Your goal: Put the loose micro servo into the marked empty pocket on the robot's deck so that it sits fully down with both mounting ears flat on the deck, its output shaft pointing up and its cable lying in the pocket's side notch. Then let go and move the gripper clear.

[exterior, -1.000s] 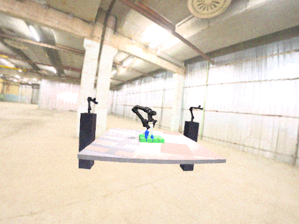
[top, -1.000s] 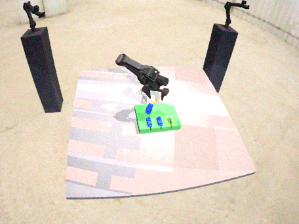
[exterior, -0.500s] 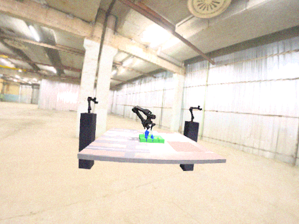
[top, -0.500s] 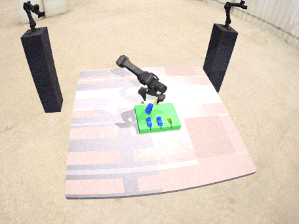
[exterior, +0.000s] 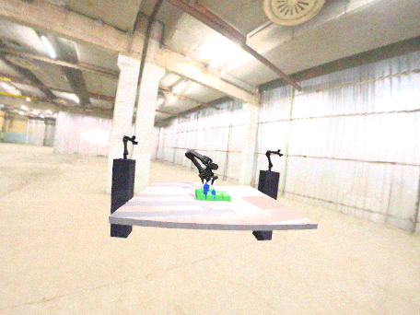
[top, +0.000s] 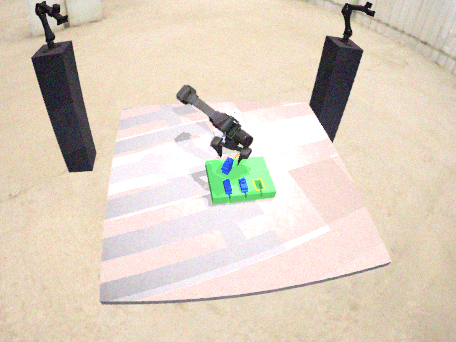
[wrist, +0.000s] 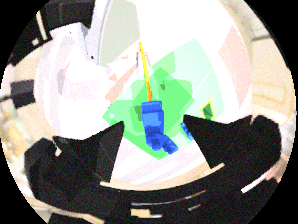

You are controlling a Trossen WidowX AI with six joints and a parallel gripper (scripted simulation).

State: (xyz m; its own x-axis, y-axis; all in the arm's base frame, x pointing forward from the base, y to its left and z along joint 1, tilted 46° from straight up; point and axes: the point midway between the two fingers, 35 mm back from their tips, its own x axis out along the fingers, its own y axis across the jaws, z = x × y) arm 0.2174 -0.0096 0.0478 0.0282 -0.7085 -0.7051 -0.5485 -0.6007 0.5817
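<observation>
Now: gripper tip 80 mm above the green deck, 50 mm to the right of it and 10 mm short of it.
</observation>
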